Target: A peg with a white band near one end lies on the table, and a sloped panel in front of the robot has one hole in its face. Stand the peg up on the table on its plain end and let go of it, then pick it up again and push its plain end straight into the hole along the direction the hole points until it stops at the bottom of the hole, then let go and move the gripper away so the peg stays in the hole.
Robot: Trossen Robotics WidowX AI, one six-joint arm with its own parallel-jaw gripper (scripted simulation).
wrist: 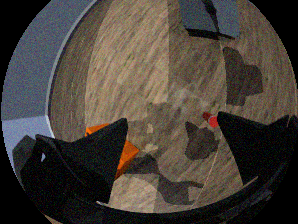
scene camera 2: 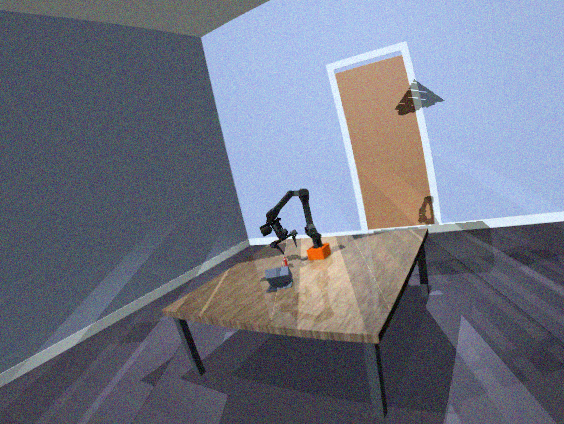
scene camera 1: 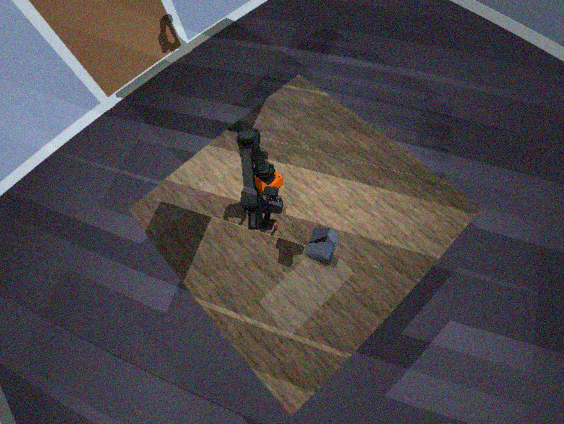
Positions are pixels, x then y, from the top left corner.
Scene:
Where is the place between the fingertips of my gripper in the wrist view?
175, 119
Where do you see a sloped panel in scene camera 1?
327, 237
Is my gripper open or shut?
Open.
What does my gripper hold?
Nothing.

